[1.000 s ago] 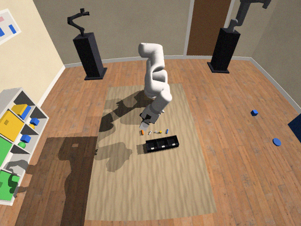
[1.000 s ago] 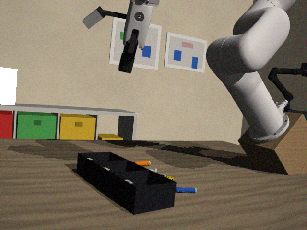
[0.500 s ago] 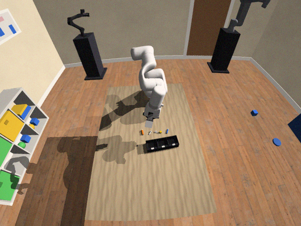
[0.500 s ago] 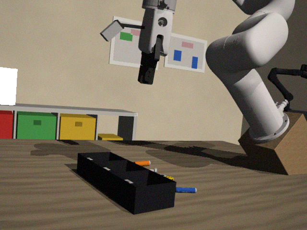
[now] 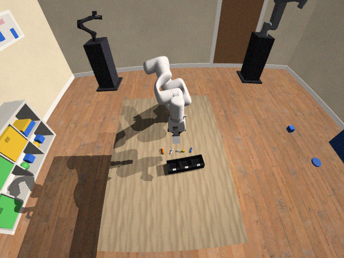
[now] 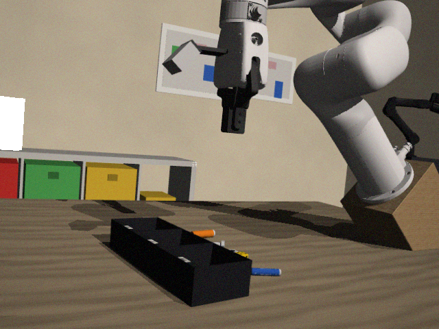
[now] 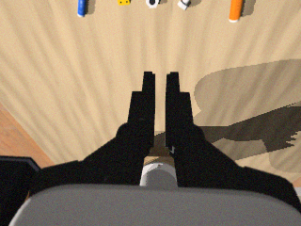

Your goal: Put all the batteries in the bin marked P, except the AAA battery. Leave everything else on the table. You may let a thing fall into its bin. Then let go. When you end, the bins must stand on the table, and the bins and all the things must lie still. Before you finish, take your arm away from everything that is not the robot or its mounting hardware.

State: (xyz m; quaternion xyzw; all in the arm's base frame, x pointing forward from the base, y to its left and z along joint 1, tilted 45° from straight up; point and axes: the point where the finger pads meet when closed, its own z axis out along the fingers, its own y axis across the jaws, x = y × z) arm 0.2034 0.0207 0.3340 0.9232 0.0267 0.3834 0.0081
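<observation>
The black three-compartment bin is 11 cm ahead of my hand, 6 cm to the left of it and 20 cm below it. Round my hand: white nut (1 cm behind, 1 cm to the left, 22 cm below); then yellow die (1 cm behind, 5 cm to the left, 21 cm below); then white bolt (1 cm behind, 4 cm to the right, 21 cm below).
</observation>
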